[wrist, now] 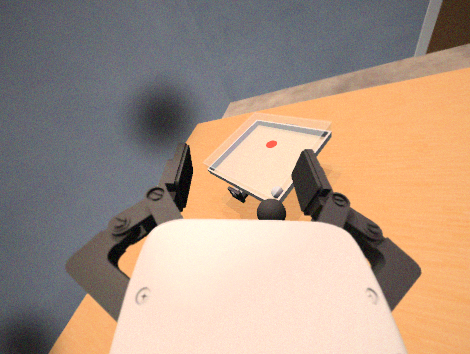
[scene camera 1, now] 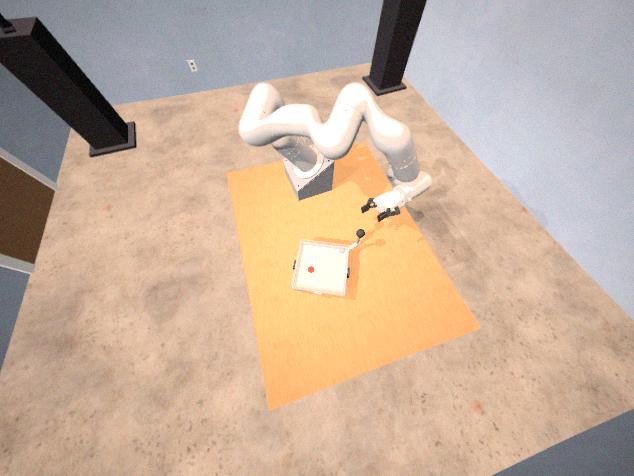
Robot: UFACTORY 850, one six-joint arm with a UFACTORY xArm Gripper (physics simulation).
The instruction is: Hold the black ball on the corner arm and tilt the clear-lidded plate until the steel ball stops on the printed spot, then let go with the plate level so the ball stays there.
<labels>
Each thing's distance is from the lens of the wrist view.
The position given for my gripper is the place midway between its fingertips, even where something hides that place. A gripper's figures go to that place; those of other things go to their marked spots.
my gripper [wrist: 244, 159]: 0.14 m
clear-lidded plate [wrist: 258, 158]: 0.40 m
</labels>
